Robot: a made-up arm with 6 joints.
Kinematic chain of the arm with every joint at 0, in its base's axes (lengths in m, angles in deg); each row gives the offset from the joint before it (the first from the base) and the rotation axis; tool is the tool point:
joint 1: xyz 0 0 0.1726 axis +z
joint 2: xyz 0 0 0 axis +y
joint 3: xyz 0 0 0.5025 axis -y
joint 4: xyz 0 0 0 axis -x
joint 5: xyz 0.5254 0 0 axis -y
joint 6: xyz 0 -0.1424 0 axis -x
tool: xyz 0 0 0
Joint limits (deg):
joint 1: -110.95..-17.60
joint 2: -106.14..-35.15
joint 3: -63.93..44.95
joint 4: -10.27..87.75
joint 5: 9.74..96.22
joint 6: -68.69..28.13
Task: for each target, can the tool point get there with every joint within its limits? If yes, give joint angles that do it. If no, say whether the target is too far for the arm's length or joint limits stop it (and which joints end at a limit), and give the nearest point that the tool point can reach.
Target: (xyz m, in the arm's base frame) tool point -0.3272 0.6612 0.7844
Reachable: yes | joints -66.96 -74.91 28.17 72.69 46.44 -18.92
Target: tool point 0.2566 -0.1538 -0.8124
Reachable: no: joint limits stop it (at a limit: joint 1, joint 2, joint 3, joint 4) | nearest point 0.1092 -0.1816 0.3083 | short by 1.131 m
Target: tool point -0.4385 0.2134 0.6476
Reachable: yes | joints -42.87 -95.65 -10.62 4.86 41.24 -26.19
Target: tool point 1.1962 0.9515 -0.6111
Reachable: no: too far | nearest point 0.3564 0.9465 0.1624 | short by 1.142 m
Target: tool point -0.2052 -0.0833 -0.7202
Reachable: no: joint limits stop it (at a limit: joint 1, joint 2, joint 3, joint 4) | nearest point -0.1877 -0.0984 0.3083 | short by 1.029 m
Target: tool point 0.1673 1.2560 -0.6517
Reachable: no: too far | nearest point 0.1335 1.0026 0.1624 | short by 0.853 m
